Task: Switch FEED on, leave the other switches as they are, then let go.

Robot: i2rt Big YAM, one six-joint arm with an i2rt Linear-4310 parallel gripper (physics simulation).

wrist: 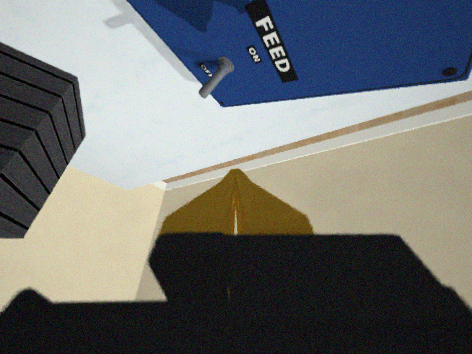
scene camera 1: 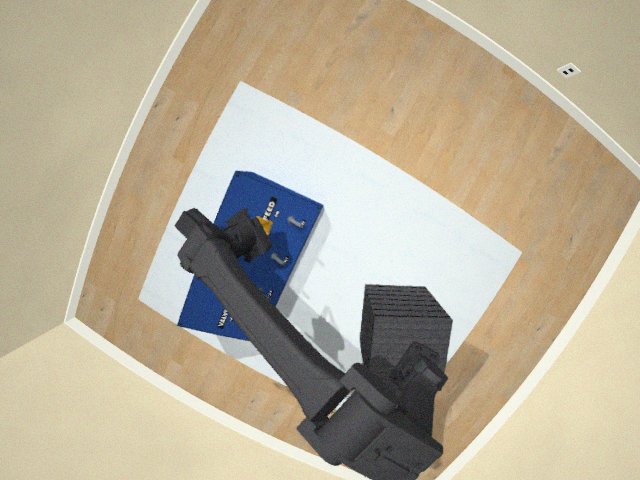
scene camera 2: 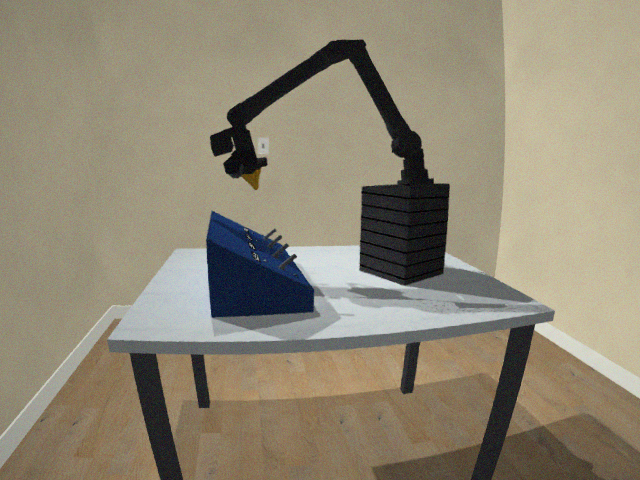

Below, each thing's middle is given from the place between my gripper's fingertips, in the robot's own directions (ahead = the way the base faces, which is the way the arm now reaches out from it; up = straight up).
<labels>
I see the blue sloped switch box [scene camera 1: 267, 199] 18 cm to the left of my hand, 18 cm below it and 3 cm ahead of it.
</labels>
